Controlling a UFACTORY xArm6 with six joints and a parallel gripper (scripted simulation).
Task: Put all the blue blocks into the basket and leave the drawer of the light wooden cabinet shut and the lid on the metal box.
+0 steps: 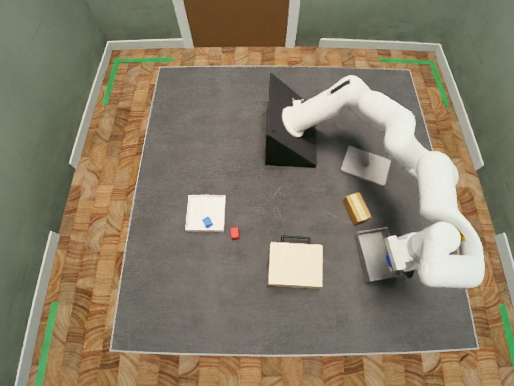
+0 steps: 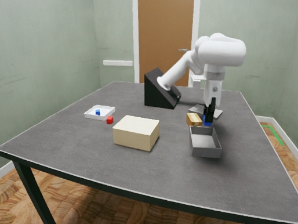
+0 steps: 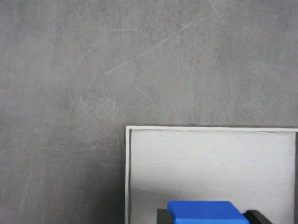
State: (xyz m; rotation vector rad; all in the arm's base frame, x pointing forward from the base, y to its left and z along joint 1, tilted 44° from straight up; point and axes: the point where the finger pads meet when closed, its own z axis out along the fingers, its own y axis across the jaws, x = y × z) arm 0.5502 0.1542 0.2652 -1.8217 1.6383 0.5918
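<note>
The white basket lies 640 mm to the right of my hand, 220 mm behind it and 160 mm below it. Also, from my hand: grey metal box 150 mm below, 40 mm behind; then light wooden cabinet 310 mm to the right, 130 mm below, 10 mm behind; then brown cardboard box 220 mm behind, 140 mm below, 50 mm to the right.
</note>
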